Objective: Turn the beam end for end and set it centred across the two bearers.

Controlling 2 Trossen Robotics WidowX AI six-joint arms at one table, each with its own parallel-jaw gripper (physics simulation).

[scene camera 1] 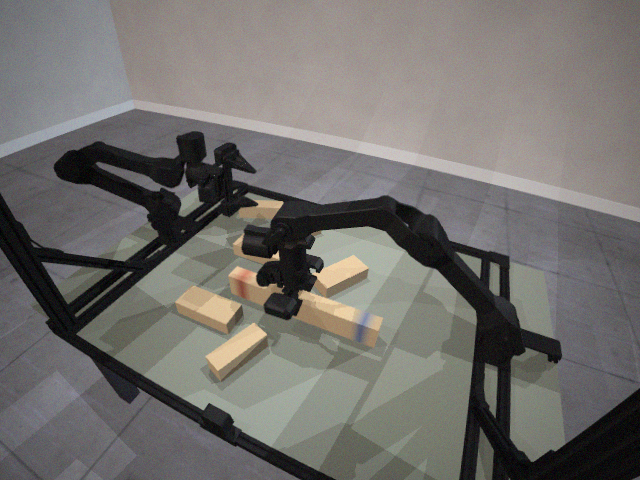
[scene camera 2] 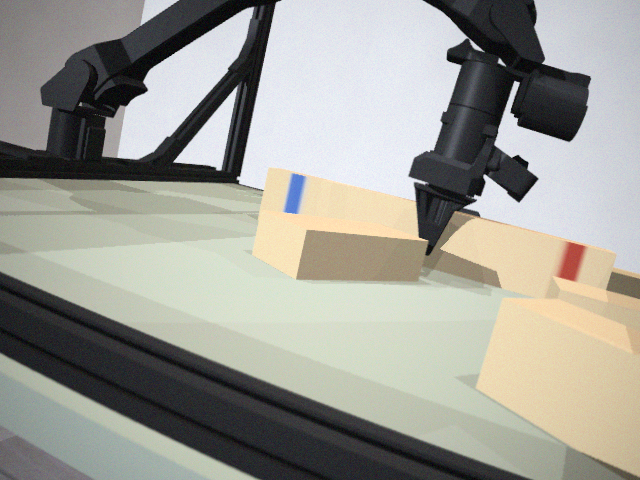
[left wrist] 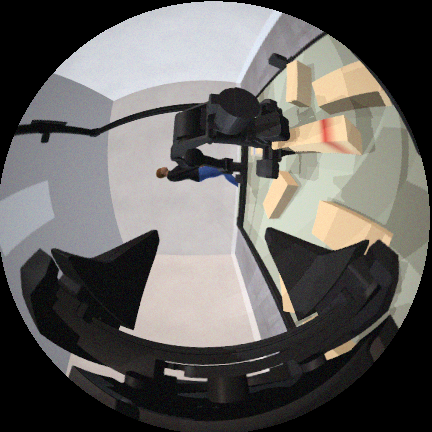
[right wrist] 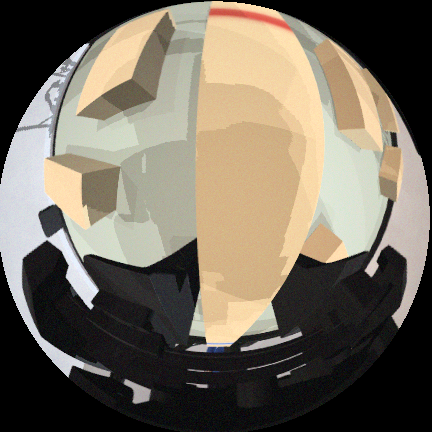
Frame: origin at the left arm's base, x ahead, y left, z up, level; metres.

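Seen in the pictures: left gripper, fingertip midpoint: (scene camera 1: 256, 189) (left wrist: 212, 234); right gripper, fingertip midpoint: (scene camera 1: 298, 309) (scene camera 2: 426, 252); left arm's base, origin of the base link: (scene camera 1: 170, 237); right arm's base, origin of the base link: (scene camera 1: 493, 353) (scene camera 2: 72, 158) (left wrist: 242, 167).
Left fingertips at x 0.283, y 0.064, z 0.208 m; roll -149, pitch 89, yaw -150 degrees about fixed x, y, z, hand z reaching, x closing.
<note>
Offsets run from my left fingertips to a thing's middle.
A long pale wooden beam {0.130 m right, 0.190 m ahead, 0.195 m down} (scene camera 1: 336, 315) (scene camera 2: 356, 198) (left wrist: 345, 134) (right wrist: 250, 175) has a red band toward its left end and a blue band toward its right end in scene camera 1. My right gripper (scene camera 1: 295, 294) (scene camera 2: 436, 227) (right wrist: 231, 239) is shut on its middle and holds it low and roughly level; whether it touches the table cannot be told. Pale blocks lie around it, one {0.228 m right, 0.004 m back, 0.208 m down} (scene camera 1: 208, 308) in front and one {0.016 m left, 0.234 m ahead, 0.208 m down} (scene camera 1: 342, 275) (scene camera 2: 361, 255) behind. Which two are the bearers cannot be told. My left gripper (scene camera 1: 253, 187) (left wrist: 212, 234) is open and empty, away from the beam.
Another block {0.295 m right, 0.124 m ahead, 0.205 m down} (scene camera 1: 236, 351) (left wrist: 298, 82) (right wrist: 82, 185) lies nearer the front in scene camera 1. A block {0.191 m left, 0.120 m back, 0.205 m down} (scene camera 1: 261, 208) lies near the left gripper, and one {0.012 m left, 0.010 m back, 0.208 m down} (left wrist: 350, 227) lies between it and the beam. Dark frame rails (scene camera 1: 155, 395) (scene camera 2: 155, 392) edge the table.
</note>
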